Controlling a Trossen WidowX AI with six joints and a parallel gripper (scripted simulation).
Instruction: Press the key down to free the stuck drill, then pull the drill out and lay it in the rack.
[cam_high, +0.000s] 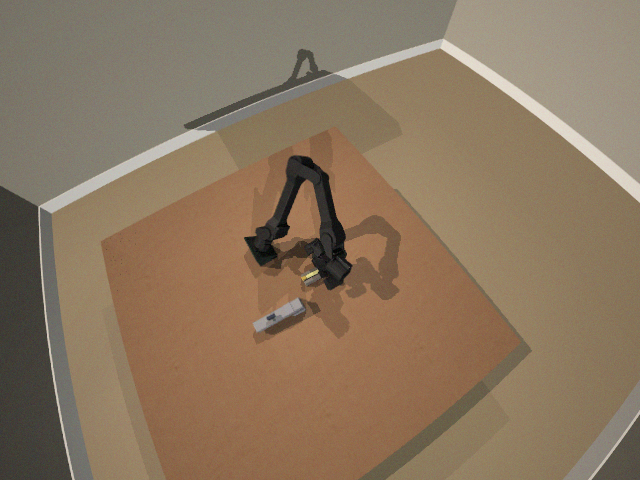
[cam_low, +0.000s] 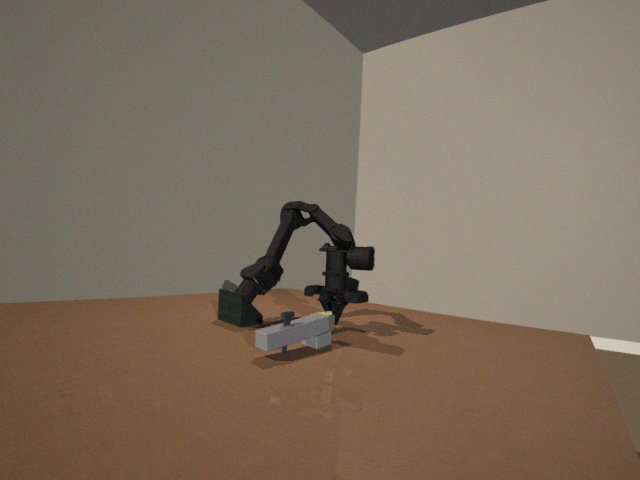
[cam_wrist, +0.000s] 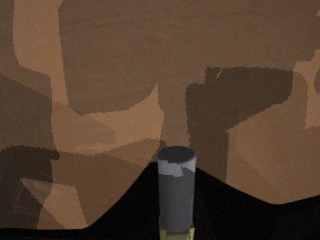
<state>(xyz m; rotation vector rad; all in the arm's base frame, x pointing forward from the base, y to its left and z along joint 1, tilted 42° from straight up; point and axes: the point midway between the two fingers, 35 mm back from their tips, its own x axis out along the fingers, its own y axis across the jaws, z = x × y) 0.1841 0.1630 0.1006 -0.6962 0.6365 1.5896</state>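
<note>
Right now the drill is 4 cm to the right of my gripper tip and 3 cm above it. Round my gripper tip: dark t-shaped key 24 cm to the right, 9 cm ahead, 4 cm above; light grey holder block 21 cm to the right, 9 cm ahead, 2 cm above; ribbed grey rack 5 cm to the right, 1 cm above.
</note>
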